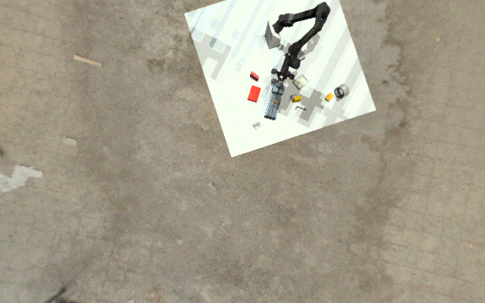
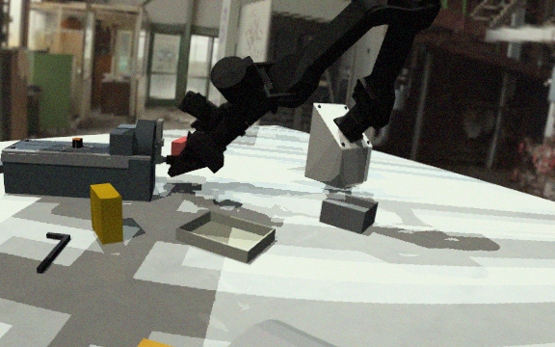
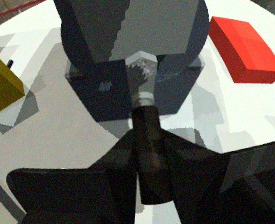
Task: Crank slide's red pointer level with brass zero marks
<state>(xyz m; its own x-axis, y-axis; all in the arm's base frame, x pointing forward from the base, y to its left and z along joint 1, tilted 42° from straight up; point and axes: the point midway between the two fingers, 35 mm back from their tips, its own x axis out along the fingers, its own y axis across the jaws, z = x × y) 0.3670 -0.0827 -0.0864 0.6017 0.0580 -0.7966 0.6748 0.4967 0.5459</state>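
Now: gripper tip 1 cm past the dark crank handle, 1 cm to the right of it and 2 cm below it. The rest, counted from my gripper tip: red pointer: 13 cm ahead, 11 cm to the right, 5 cm above; shallow grey tray: 6 cm ahead, 19 cm to the left, 3 cm below; yellow block: 17 cm ahead, 8 cm to the left, 1 cm below.
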